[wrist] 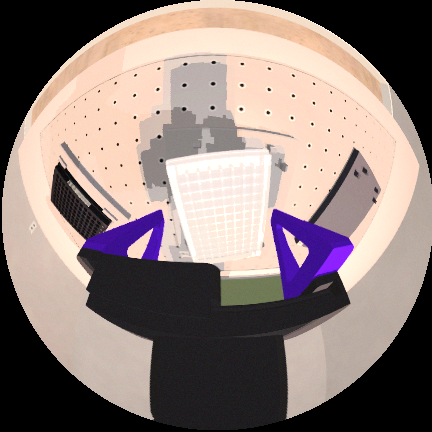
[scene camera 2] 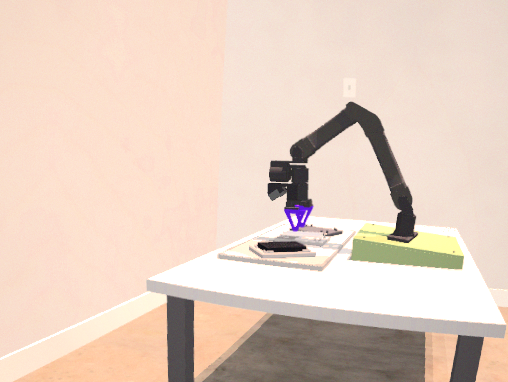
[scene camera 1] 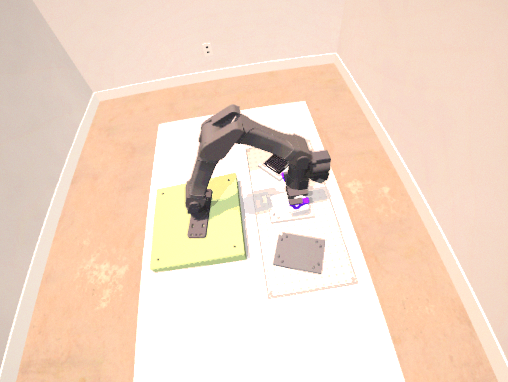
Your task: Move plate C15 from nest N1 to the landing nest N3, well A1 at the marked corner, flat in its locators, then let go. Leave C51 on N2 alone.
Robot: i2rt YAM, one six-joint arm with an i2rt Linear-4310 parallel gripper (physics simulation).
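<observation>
A pale, nearly white well plate (scene camera 2: pixel 304 234) (wrist: pixel 220 200) lies on the white middle nest (scene camera 1: pixel 292 218). A black well plate (scene camera 1: pixel 276 163) (scene camera 2: pixel 281 246) (wrist: pixel 80 202) lies on a white nest (scene camera 1: pixel 270 172) (scene camera 2: pixel 287 254) at one end of the board. A dark grey nest (scene camera 1: pixel 300 253) (wrist: pixel 345 200) with small corner locators holds no plate. I cannot read any labels or tell the marked corner. My gripper (scene camera 1: pixel 292 193) (scene camera 2: pixel 296 229) (wrist: pixel 217 214) is open and empty, pointing down above the pale plate, with one purple finger to each side of it in the wrist view. The arm partly hides the pale plate in scene camera 1.
The nests stand in a row on a perforated board (scene camera 1: pixel 312 285) (scene camera 2: pixel 235 255) (wrist: pixel 270 102). A green block (scene camera 1: pixel 175 240) (scene camera 2: pixel 425 253) (wrist: pixel 250 291) carries the arm's base beside the board. All of this is on a white table (scene camera 1: pixel 250 335) (scene camera 2: pixel 240 285).
</observation>
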